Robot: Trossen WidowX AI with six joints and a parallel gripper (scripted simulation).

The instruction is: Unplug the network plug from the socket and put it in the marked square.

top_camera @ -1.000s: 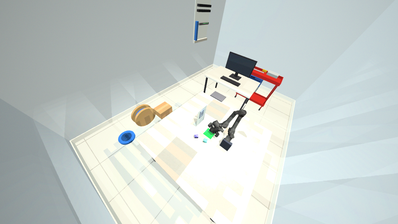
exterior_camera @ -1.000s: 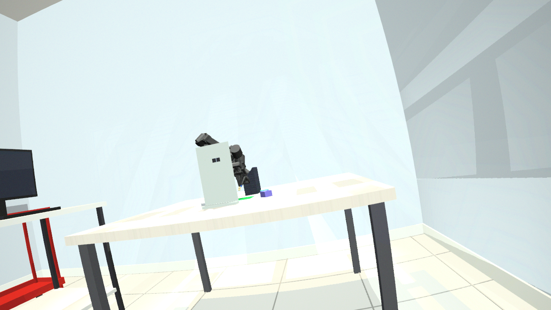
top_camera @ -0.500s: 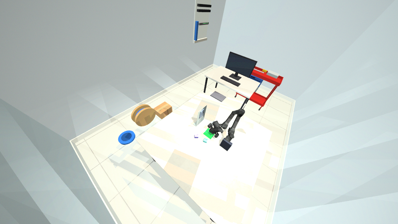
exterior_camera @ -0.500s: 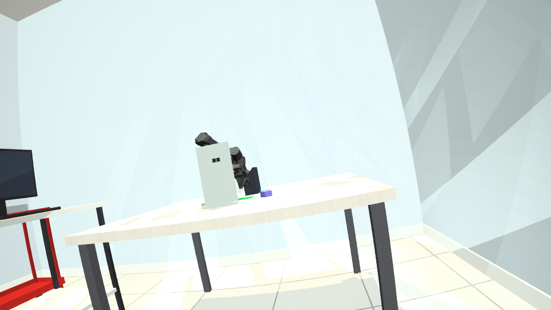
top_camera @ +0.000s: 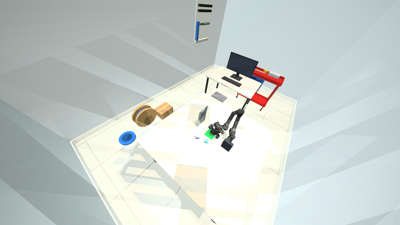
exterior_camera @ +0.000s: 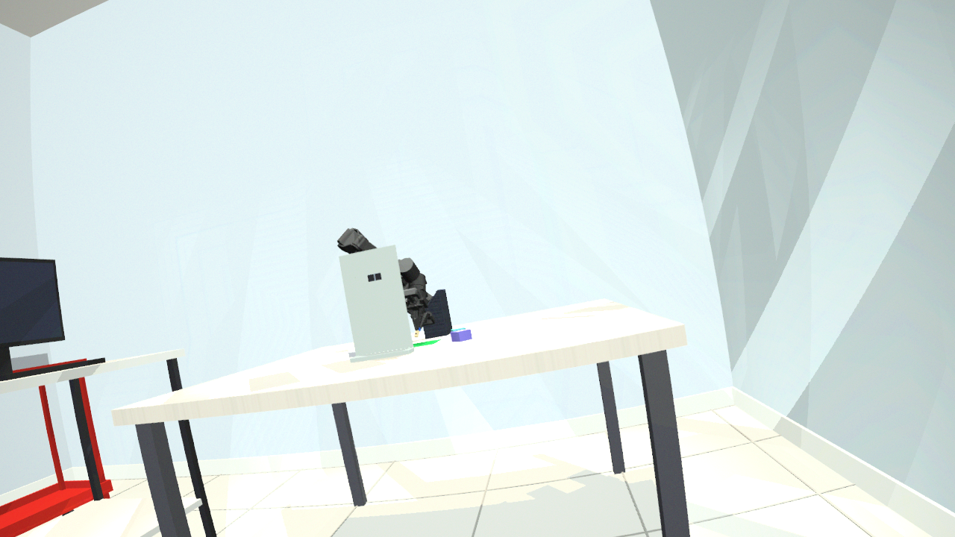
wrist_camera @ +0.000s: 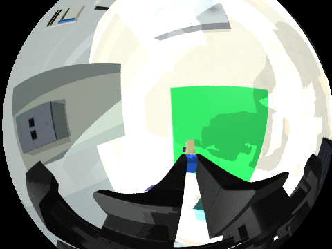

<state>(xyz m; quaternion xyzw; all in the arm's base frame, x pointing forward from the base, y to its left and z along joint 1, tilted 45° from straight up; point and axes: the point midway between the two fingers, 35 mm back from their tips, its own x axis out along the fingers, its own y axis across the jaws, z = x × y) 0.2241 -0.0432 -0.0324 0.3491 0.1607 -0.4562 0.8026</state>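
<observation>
Now: gripper tip 40 mm above the green marked square and 10 mm past it. From my gripper tip the other things lie so: blue network plug (right at my gripper tip); then upright panel (190 mm ahead, 90 mm above, 60 mm to the right).
</observation>
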